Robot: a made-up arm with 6 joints.
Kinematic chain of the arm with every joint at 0, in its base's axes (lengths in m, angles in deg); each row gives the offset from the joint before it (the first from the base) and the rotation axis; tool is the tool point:
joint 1: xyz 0 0 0.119 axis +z
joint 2: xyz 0 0.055 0 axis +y
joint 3: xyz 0 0 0.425 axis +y
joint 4: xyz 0 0 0.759 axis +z
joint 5: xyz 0 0 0 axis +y
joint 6: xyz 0 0 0.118 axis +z
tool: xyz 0 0 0
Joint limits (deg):
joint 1: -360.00..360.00
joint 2: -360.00..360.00
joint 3: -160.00..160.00
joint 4: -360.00..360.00
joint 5: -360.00..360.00
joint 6: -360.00..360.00
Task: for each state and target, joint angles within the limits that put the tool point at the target. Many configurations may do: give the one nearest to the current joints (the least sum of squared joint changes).
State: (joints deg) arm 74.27 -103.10 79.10 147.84 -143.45 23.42
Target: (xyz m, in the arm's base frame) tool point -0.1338 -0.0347 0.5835
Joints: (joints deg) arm 31.92 -108.55 128.03 166.11 -151.05 23.42
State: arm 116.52 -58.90 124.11 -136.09 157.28 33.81
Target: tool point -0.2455 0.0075 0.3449
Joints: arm 166.37 -68.95 152.81 -136.76 176.86 33.81
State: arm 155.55 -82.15 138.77 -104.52 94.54 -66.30
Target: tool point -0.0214 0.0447 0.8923
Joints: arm 164.88 -72.14 111.62 -127.73 82.68 -66.30
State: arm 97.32 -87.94 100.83 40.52 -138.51 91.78
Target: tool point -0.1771 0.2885 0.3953
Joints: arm 119.92 -50.69 144.81 39.54 -142.81 91.78
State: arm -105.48 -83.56 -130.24 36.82 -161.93 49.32
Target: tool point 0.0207 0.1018 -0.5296
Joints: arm -93.13 -99.73 -105.30 43.26 -150.45 49.32
